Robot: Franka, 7 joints.
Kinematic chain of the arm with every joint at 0, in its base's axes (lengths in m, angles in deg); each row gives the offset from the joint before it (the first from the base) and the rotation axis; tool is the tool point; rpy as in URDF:
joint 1: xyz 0 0 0.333 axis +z
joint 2: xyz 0 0 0 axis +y
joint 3: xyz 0 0 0.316 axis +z
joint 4: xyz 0.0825 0 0 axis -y
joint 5: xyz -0.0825 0 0.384 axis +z
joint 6: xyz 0 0 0 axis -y
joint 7: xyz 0.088 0 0 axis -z
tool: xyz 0 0 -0.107 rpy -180 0 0
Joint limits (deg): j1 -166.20..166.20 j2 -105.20..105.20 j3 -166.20..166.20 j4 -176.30..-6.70 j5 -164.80..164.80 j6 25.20..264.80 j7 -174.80..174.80
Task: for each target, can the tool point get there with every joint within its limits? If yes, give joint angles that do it. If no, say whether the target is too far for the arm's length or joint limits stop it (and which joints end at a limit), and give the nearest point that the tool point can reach.
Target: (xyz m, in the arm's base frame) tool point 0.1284 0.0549 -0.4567
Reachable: no: joint limits stop it (at a limit: joint 2) | nearest point 0.1514 0.0647 -0.3474 | short by 0.112 m
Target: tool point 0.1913 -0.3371 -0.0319
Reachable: yes | joints -132.86 85.74 33.78 -130.79 -73.98 189.24 -1.41
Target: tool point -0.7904 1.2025 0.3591
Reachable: no: too far | nearest point -0.4711 0.7168 0.3486 | short by 0.581 m
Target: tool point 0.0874 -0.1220 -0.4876
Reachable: no: joint limits stop it (at a limit: joint 2) | nearest point 0.1036 -0.1446 -0.3502 | short by 0.140 m
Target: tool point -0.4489 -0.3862 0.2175
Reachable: yes | joints -69.71 82.07 -73.79 -106.79 -15.77 112.47 23.84
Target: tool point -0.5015 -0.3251 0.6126
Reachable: yes | joints -66.26 41.09 -95.00 -108.91 -126.53 108.10 -146.51
